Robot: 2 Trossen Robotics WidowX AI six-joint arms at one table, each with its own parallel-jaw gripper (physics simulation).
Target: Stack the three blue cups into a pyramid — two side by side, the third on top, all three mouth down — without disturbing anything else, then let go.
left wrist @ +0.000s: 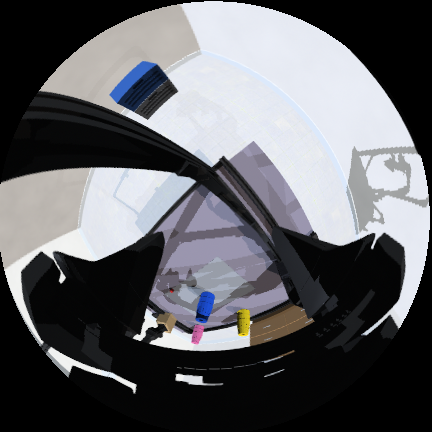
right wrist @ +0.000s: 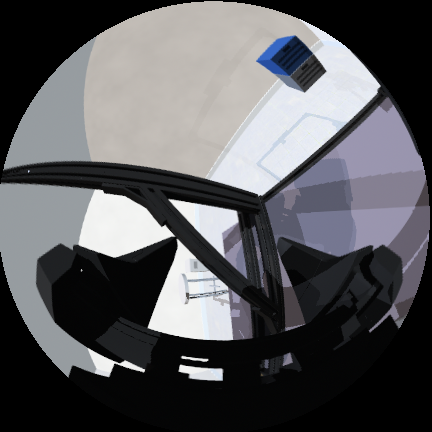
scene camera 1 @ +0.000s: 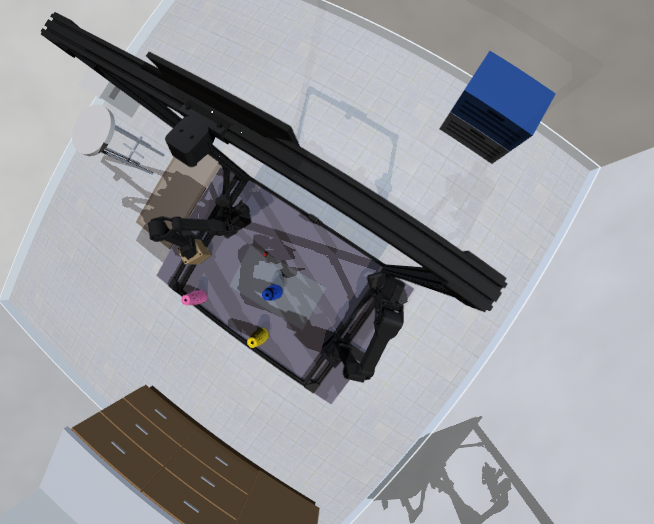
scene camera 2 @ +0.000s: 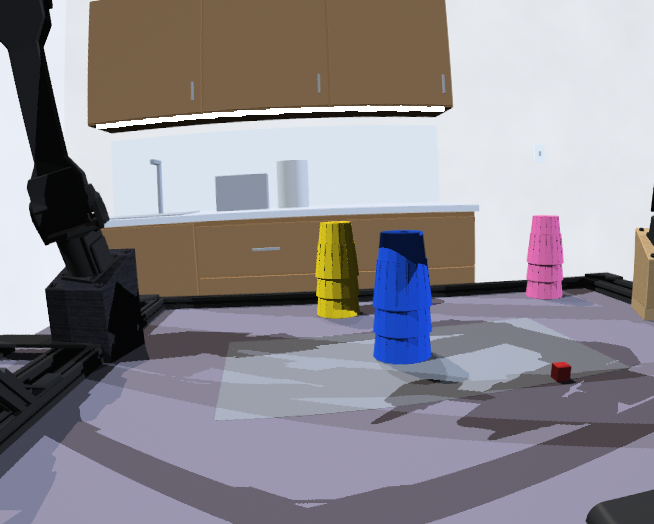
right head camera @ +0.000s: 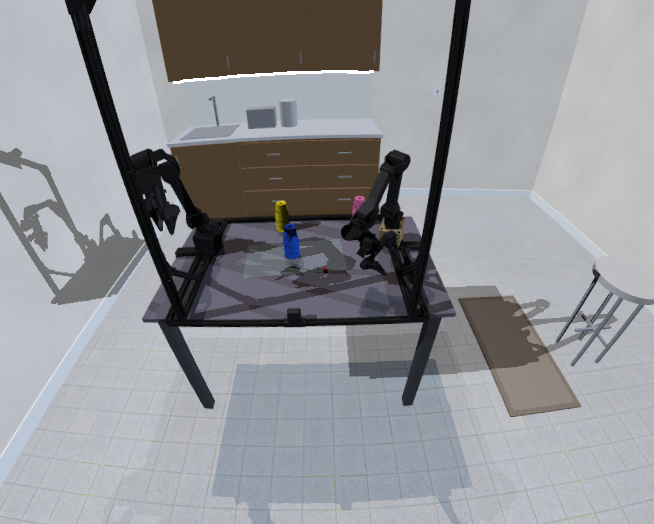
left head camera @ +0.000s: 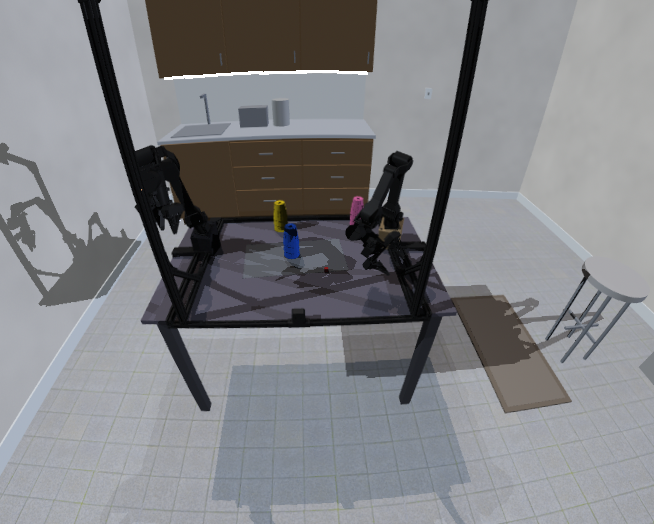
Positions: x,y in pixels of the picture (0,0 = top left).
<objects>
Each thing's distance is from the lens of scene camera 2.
blue cup (scene camera 2: 402,283): 0.56 m
blue cup (scene camera 2: 395,324): 0.57 m
blue cup (scene camera 2: 388,350): 0.58 m
</objects>
